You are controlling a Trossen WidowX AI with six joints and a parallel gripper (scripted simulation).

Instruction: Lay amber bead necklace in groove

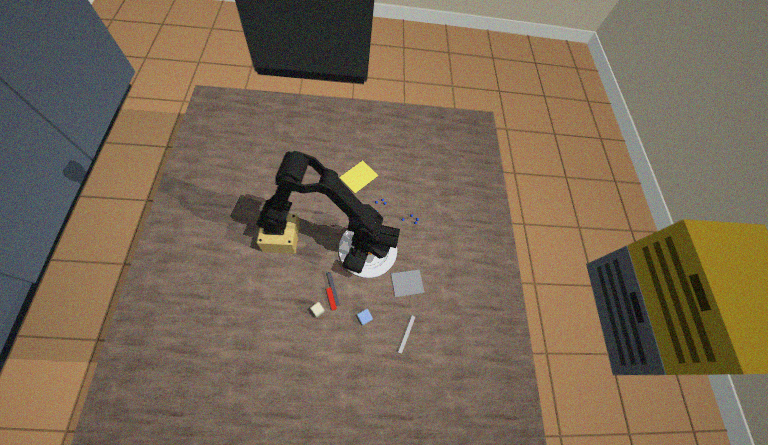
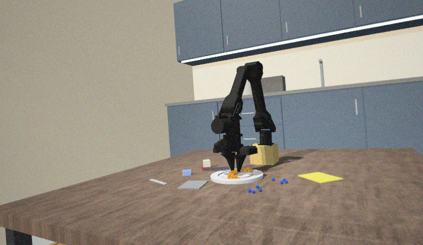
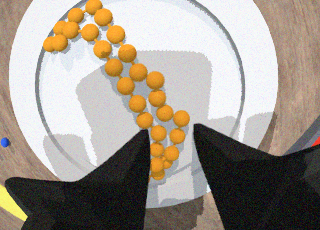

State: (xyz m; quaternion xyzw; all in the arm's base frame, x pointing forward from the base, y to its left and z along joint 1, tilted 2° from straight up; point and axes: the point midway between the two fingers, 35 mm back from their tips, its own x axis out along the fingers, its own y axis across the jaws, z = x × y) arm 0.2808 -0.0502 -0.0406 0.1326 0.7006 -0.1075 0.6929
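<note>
The grey square tile is 16 cm ahead of my gripper tip, 10 cm to the right of it and 1 cm below it. From my gripper tip the other things lie so: cream cube: 13 cm behind, 20 cm to the right; red stick: 9 cm behind, 14 cm to the right, 1 cm below; light blue cube: 2 cm ahead, 21 cm to the right, 1 cm below.
</note>
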